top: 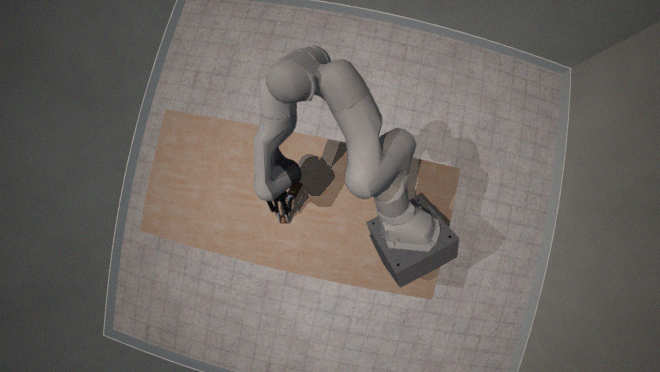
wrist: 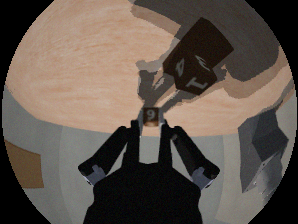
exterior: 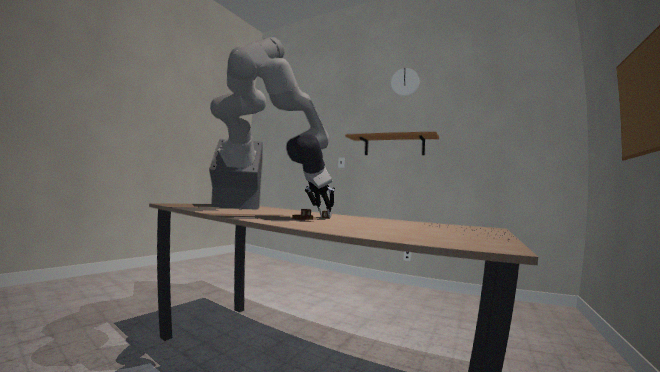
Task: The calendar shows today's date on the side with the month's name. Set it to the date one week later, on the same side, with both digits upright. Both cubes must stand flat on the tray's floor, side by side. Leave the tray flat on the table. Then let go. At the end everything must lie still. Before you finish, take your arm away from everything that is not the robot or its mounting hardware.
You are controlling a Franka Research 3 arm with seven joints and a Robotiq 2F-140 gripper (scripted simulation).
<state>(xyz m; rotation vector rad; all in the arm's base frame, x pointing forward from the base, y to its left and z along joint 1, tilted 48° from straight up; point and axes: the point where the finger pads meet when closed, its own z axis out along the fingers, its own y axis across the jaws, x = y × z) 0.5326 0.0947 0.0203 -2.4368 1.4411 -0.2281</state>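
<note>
Now: the calendar cube 20 mm to the left of my hand and 20 mm below it.
</note>
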